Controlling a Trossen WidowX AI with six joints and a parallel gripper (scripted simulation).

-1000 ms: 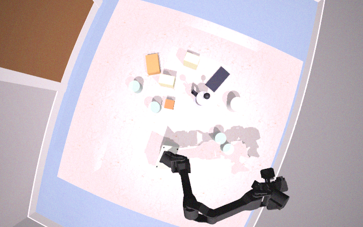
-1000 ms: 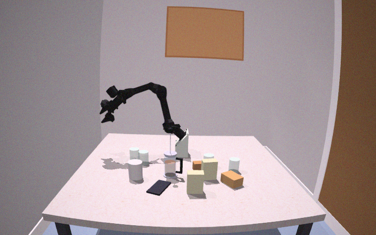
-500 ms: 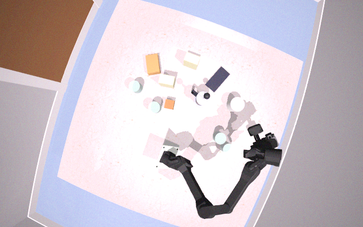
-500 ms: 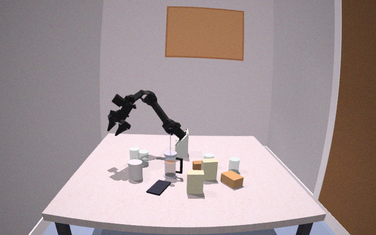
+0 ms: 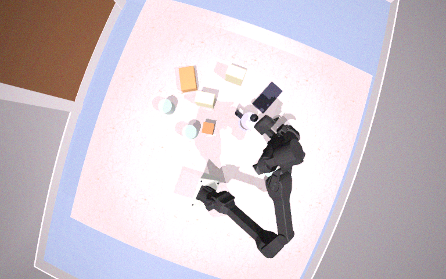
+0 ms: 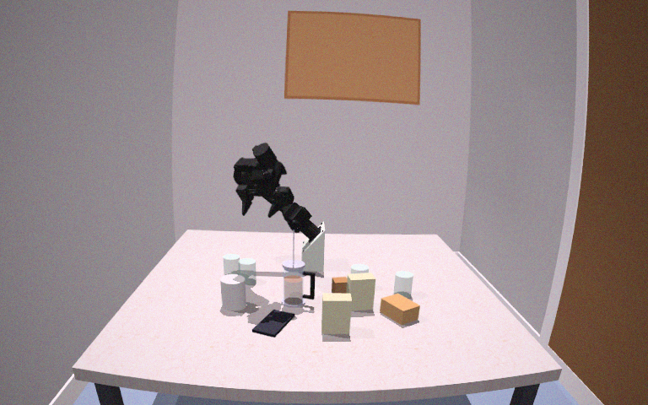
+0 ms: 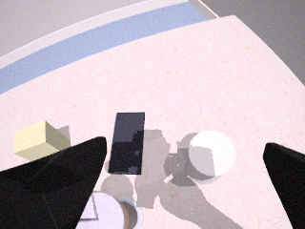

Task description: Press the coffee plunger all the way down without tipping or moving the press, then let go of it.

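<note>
Now: gripper tip 16 cm above the coffee press, 13 cm to the right of it and 1 cm past it. From my gripper tip the other things lie so: dark tablet: 29 cm below, 14 cm ahead, 7 cm to the left; white cylinder: 25 cm below, 7 cm to the right, 4 cm ahead.
</note>
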